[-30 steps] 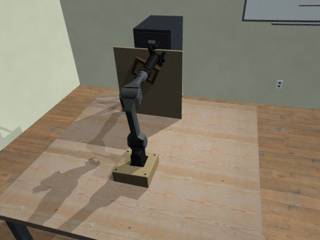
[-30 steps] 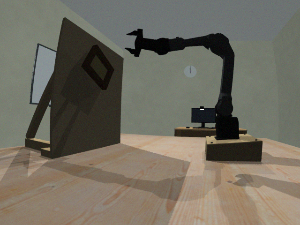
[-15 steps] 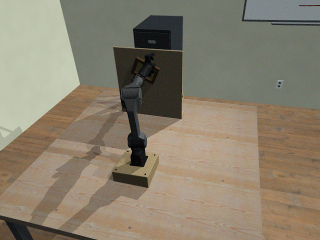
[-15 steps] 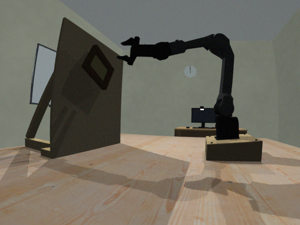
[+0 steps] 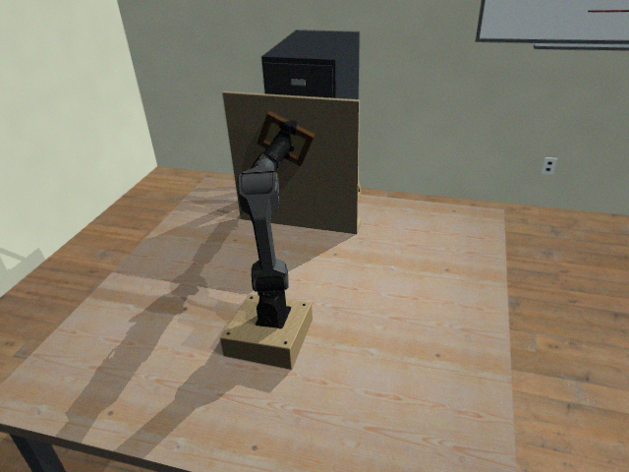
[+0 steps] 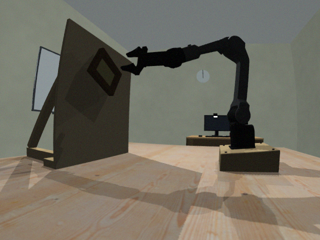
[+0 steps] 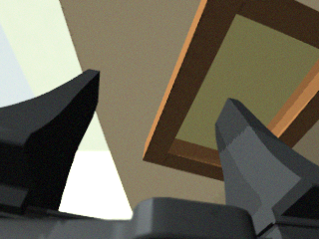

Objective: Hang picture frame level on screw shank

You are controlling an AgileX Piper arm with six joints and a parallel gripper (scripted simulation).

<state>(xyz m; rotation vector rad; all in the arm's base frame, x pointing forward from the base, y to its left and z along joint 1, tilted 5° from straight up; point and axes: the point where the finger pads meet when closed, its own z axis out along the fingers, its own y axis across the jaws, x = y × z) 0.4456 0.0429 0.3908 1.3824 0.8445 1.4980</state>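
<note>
Now: hand 70 mm short of the dark brown picture frame, 60 mm above it and 40 mm to the right of it. Also, from my hand: upright board (170 mm below, 90 mm ahead, 30 mm to the left).
</note>
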